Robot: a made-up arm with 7 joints. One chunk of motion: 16 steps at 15 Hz.
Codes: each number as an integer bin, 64 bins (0 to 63) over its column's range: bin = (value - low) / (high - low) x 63, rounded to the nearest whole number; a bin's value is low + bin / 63 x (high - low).
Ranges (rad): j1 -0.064..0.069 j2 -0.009..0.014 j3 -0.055..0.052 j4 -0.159..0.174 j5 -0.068..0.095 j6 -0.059..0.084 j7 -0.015..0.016
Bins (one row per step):
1: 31 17 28 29 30 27 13
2: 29 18 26 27 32 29 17
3: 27 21 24 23 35 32 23
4: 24 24 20 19 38 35 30
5: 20 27 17 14 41 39 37
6: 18 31 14 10 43 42 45
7: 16 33 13 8 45 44 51
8: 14 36 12 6 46 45 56
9: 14 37 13 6 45 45 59
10: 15 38 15 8 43 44 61
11: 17 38 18 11 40 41 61
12: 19 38 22 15 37 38 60
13: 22 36 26 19 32 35 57
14: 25 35 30 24 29 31 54
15: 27 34 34 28 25 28 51
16: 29 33 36 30 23 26 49
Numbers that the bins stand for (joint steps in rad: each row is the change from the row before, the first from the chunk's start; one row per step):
1: 0.00144 -0.00279 -0.00744 -0.00571 0.00962 0.00229 -0.00860
2: -0.00278 -0.00243 -0.01084 -0.01629 0.01479 0.00683 -0.00663
3: -0.00700 -0.00133 -0.01424 -0.03743 0.02256 0.01363 -0.00368
4: -0.01333 -0.00024 -0.02103 -0.05857 0.03032 0.02044 -0.00024
5: -0.02178 0.00086 -0.02613 -0.08500 0.03808 0.02952 0.00321
6: -0.02600 0.00232 -0.03122 -0.10614 0.04325 0.03633 0.00714
7: -0.03022 0.00305 -0.03292 -0.11671 0.04843 0.04087 0.01010
8: -0.03444 0.00414 -0.03462 -0.12729 0.05102 0.04314 0.01256
9: -0.03444 0.00451 -0.03292 -0.12729 0.04843 0.04314 0.01403
10: -0.03233 0.00487 -0.02952 -0.11671 0.04325 0.04087 0.01502
11: -0.02811 0.00487 -0.02443 -0.10086 0.03549 0.03406 0.01502
12: -0.02389 0.00487 -0.01763 -0.07971 0.02773 0.02725 0.01452
13: -0.01756 0.00414 -0.01084 -0.05857 0.01479 0.02044 0.01305
14: -0.01122 0.00378 -0.00405 -0.03214 0.00703 0.01137 0.01157
15: -0.00700 0.00341 0.00275 -0.01100 -0.00332 0.00456 0.01010
16: -0.00278 0.00305 0.00614 -0.00043 -0.00849 0.00002 0.00911

